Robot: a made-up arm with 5 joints. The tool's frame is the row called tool.
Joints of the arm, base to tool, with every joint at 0 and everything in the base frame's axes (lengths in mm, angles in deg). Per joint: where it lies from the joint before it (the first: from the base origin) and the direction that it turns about. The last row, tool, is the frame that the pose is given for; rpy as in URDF.
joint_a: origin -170 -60 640 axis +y
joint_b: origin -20 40 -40 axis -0.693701 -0.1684 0.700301
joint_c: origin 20 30 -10 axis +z
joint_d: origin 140 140 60 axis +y
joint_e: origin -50 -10 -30 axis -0.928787 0.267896 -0.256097
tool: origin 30 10 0 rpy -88.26 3.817 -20.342
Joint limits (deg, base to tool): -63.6..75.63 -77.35..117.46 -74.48..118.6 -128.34..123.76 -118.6..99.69
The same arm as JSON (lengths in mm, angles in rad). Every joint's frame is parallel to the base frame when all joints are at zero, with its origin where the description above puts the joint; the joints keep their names.
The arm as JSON. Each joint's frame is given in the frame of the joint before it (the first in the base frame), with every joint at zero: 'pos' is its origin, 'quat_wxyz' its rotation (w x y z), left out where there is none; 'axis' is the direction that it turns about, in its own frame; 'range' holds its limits. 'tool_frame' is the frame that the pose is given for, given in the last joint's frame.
{
  "length_unit": "mm",
  "angle_unit": "rad",
  "joints": [
    {
      "joint": "joint_a",
      "pos": [
        -170.0,
        -60.0,
        640.0
      ],
      "axis": [
        0.0,
        1.0,
        0.0
      ],
      "range": [
        -1.11,
        1.32
      ]
    },
    {
      "joint": "joint_b",
      "pos": [
        -20.0,
        40.0,
        -40.0
      ],
      "axis": [
        -0.693701,
        -0.1684,
        0.700301
      ],
      "range": [
        -1.35,
        2.0501
      ]
    },
    {
      "joint": "joint_c",
      "pos": [
        20.0,
        30.0,
        -10.0
      ],
      "axis": [
        0.0,
        0.0,
        1.0
      ],
      "range": [
        -1.2999,
        2.07
      ]
    },
    {
      "joint": "joint_d",
      "pos": [
        140.0,
        140.0,
        60.0
      ],
      "axis": [
        0.0,
        1.0,
        0.0
      ],
      "range": [
        -2.24,
        2.16
      ]
    },
    {
      "joint": "joint_e",
      "pos": [
        -50.0,
        -10.0,
        -30.0
      ],
      "axis": [
        -0.928787,
        0.267896,
        -0.256097
      ],
      "range": [
        -2.07,
        1.7399
      ]
    }
  ],
  "tool_frame": {
    "pos": [
      30.0,
      10.0,
      0.0
    ],
    "quat_wxyz": [
      0.710185,
      -0.680745,
      0.146415,
      -0.103852
    ]
  }
}

